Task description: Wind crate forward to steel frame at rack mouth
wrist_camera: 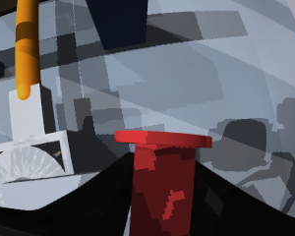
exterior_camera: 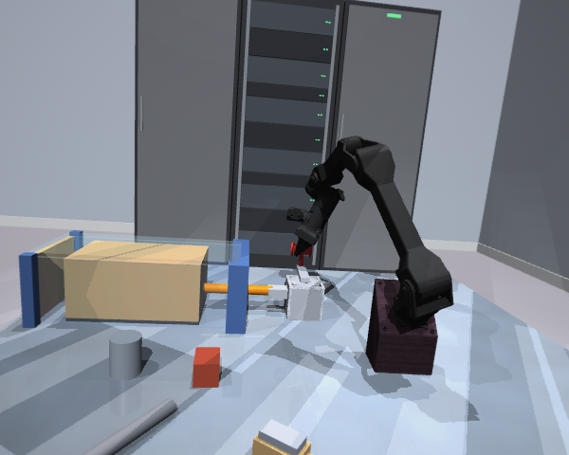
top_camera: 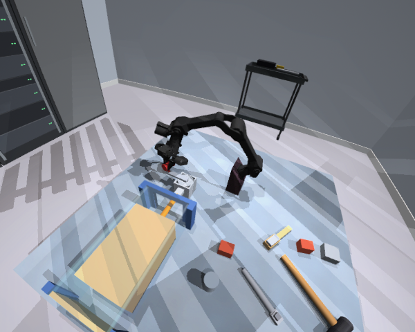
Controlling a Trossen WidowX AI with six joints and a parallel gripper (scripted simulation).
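Right now the crank handle is 20 mm behind my gripper tip, 40 mm to the left of it and 30 mm below it. Round my gripper tip: red knob 20 mm behind; grey winch 40 mm behind, 90 mm to the left, 100 mm below; frame 140 mm ahead, 120 mm to the left, 30 mm below.
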